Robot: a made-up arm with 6 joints.
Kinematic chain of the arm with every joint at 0, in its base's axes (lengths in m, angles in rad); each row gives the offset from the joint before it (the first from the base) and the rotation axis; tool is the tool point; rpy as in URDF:
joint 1: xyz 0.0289 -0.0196 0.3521 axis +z
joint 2: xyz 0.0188 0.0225 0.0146 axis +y
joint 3: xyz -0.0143 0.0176 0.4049 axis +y
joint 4: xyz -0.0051 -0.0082 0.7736 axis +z
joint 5: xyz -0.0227 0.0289 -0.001 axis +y
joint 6: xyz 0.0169 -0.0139 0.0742 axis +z
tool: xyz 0.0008 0.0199 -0.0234 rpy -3.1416 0 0
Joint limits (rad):
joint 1: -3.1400..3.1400
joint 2: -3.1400..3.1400
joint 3: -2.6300..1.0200
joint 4: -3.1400..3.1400
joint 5: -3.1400..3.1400
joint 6: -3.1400..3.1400
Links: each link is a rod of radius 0.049 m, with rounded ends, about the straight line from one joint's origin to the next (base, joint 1, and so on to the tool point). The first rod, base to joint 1, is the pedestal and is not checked.
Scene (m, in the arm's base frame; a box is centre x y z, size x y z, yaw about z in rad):
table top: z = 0
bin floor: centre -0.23 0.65 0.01 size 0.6 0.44 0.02 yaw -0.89
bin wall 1: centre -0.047 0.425 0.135 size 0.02 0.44 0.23 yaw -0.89
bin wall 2: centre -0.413 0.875 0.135 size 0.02 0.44 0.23 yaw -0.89
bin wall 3: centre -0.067 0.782 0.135 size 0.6 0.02 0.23 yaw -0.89
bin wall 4: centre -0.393 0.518 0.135 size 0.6 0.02 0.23 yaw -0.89
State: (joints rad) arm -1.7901 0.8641 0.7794 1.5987 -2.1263 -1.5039
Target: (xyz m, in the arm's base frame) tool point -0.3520 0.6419 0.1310
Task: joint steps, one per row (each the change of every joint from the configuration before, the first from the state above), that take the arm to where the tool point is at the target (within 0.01 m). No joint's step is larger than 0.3 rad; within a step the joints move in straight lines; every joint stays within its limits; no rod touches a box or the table.
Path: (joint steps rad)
1: 0.0754 -0.1653 -0.2759 -0.0254 -0.0145 0.0066
2: 0.0754 -0.1654 -0.2759 -0.0254 -0.0145 0.0066
3: 0.0753 -0.1653 -0.2760 -0.0254 -0.0145 0.0067
4: 0.0754 -0.1653 -0.2759 -0.0254 -0.0145 0.0066
5: 0.0754 -0.1654 -0.2759 -0.0254 -0.0145 0.0066
6: 0.0754 -0.1653 -0.2759 -0.0254 -0.0145 0.0066
7: 0.0753 -0.1653 -0.2760 -0.0254 -0.0146 0.0067
8: 0.0754 -0.1653 -0.2759 -0.0254 -0.0145 0.0066
9: 0.0754 -0.1654 -0.2759 -0.0254 -0.0145 0.0066

